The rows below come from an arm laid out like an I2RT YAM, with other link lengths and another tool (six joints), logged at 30 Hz.
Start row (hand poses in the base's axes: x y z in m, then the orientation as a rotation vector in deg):
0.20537 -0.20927 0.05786 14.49 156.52 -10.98
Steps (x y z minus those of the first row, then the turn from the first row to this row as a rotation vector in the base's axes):
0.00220 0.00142 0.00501 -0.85 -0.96 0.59
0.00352 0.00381 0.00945 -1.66 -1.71 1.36
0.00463 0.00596 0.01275 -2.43 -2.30 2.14
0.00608 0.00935 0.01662 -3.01 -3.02 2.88
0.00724 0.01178 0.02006 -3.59 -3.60 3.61
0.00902 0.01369 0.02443 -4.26 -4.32 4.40
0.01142 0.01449 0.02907 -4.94 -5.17 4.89
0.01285 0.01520 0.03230 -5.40 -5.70 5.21
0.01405 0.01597 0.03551 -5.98 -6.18 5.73
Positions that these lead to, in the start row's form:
0.20757 -0.20785 0.06287 13.48 155.47 -11.80
0.20889 -0.20546 0.06731 12.23 154.64 -12.55
0.21000 -0.20331 0.07061 10.98 153.96 -13.26
0.21145 -0.19992 0.07448 9.86 153.18 -13.69
0.21261 -0.19749 0.07792 8.74 152.53 -14.16
0.21439 -0.19558 0.08229 7.54 151.72 -14.69
0.21679 -0.19478 0.08693 6.74 150.76 -15.29
0.21822 -0.19407 0.09016 6.22 150.15 -15.71
0.21942 -0.19330 0.09337 5.41 149.56 -16.23

